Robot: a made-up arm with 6 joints.
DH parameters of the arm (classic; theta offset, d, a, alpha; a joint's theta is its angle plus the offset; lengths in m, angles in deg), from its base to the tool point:
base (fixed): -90 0.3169 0.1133 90
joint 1: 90 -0.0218 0.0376 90
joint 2: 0 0.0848 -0.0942 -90
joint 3: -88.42 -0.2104 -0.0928 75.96
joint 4: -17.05 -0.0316 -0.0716 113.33
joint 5: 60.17 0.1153 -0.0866 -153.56
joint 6: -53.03 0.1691 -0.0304 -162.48
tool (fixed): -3.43 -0.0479 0 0
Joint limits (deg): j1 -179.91..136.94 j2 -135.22..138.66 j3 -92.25..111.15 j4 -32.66..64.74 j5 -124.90..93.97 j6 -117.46..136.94
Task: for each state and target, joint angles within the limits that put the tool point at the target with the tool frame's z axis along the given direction. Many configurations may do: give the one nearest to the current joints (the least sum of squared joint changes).
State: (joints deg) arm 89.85 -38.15 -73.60 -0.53 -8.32 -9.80
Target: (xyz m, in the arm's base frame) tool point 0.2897 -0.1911 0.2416 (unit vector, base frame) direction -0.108 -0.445 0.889
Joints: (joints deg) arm 98.52 -59.12 -57.34 42.10 -17.93 -2.55
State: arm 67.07 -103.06 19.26 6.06 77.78 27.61
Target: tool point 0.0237 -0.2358 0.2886 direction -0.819 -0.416 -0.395
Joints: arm 72.06 -104.42 24.79 -32.42 93.97 46.96
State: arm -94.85 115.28 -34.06 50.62 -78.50 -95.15
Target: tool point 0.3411 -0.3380 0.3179 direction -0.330 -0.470 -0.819
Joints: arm -117.14 69.69 17.24 64.74 -51.54 -117.38
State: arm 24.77 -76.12 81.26 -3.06 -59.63 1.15
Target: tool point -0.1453 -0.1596 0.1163 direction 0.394 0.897 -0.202
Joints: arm -7.78 -46.25 61.64 -32.66 -79.29 5.53
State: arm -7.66 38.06 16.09 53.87 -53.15 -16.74
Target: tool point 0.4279 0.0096 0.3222 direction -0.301 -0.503 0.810
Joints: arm -13.87 34.77 26.22 64.74 -47.59 -19.11
